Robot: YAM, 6 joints.
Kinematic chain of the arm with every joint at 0, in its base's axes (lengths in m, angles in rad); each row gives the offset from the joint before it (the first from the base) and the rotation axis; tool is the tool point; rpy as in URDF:
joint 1: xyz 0 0 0.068 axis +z
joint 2: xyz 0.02 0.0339 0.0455 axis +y
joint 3: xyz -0.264 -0.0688 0 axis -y
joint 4: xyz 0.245 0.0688 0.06 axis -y
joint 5: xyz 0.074 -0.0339 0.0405 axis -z
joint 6: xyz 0.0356 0 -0.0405 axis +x
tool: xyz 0 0 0 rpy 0 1.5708 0
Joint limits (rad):
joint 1: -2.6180..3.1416
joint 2: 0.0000..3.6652
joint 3: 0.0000..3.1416
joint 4: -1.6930..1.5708
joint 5: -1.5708..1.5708
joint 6: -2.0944..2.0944
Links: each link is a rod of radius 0.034 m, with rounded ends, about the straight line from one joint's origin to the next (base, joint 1, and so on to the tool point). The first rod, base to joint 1, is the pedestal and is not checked.
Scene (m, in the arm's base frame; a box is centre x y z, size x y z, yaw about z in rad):
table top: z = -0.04
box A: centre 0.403 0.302 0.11 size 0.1 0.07 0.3 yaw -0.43
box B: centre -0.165 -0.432 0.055 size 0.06 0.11 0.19 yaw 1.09
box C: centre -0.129 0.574 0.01 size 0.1 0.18 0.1 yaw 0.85
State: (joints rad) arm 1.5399 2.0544 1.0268 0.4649 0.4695 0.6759
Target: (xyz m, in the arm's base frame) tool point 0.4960 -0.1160 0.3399
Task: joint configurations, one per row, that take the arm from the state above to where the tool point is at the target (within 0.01 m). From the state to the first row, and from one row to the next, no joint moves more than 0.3 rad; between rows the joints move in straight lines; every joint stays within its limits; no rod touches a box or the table.
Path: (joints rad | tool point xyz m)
1: 1.3221 1.9438 1.1712 0.5983 0.5357 0.7014 | 0.1251 0.4187 0.2132
2: 1.1044 1.8332 1.3157 0.7318 0.6019 0.7270 | 0.2123 0.3769 0.3214
3: 0.8866 1.7226 1.4601 0.8652 0.6681 0.7525 | 0.2674 0.2930 0.4266
4: 0.6158 1.8193 1.5384 0.7904 0.6247 0.7334 | 0.3604 0.2295 0.4093
5: 0.3450 1.9161 1.6167 0.7156 0.5812 0.7142 | 0.4358 0.1358 0.3889
6: 0.0742 2.0128 1.6950 0.6408 0.5378 0.6951 | 0.4836 0.0177 0.3658
7: -0.1966 2.1096 1.7734 0.5660 0.4943 0.6759 | 0.4960 -0.1160 0.3399

